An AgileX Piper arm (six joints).
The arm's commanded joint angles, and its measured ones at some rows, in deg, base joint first. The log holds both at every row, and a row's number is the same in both.
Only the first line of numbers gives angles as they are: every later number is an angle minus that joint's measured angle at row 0.
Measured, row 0:
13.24, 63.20, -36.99, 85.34, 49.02, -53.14
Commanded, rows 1 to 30:
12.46, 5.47, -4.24, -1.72, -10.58, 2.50
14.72, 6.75, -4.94, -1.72, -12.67, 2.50
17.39, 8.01, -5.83, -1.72, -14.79, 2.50
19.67, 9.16, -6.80, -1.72, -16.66, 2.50
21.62, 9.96, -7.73, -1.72, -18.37, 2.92
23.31, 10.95, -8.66, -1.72, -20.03, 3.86
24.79, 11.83, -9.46, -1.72, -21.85, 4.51
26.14, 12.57, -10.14, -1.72, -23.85, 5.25
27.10, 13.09, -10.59, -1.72, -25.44, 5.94
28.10, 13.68, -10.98, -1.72, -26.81, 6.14
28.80, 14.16, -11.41, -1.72, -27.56, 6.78
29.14, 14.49, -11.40, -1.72, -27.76, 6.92
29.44, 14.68, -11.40, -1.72, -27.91, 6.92
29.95, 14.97, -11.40, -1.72, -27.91, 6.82
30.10, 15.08, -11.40, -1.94, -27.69, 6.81
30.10, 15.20, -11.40, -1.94, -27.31, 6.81
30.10, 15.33, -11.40, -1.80, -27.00, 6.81
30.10, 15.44, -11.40, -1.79, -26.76, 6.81
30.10, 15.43, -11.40, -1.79, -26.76, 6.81
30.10, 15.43, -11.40, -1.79, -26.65, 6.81
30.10, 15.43, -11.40, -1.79, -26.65, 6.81
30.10, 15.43, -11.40, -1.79, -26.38, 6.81
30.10, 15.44, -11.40, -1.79, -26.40, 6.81
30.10, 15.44, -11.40, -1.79, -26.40, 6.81
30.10, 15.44, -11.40, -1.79, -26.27, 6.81
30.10, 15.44, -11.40, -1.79, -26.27, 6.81
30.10, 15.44, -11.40, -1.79, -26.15, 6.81
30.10, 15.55, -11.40, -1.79, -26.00, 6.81
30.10, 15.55, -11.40, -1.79, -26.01, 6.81
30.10, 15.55, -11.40, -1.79, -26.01, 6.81
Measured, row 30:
29.97, 15.50, -10.99, -1.51, -26.67, 6.80
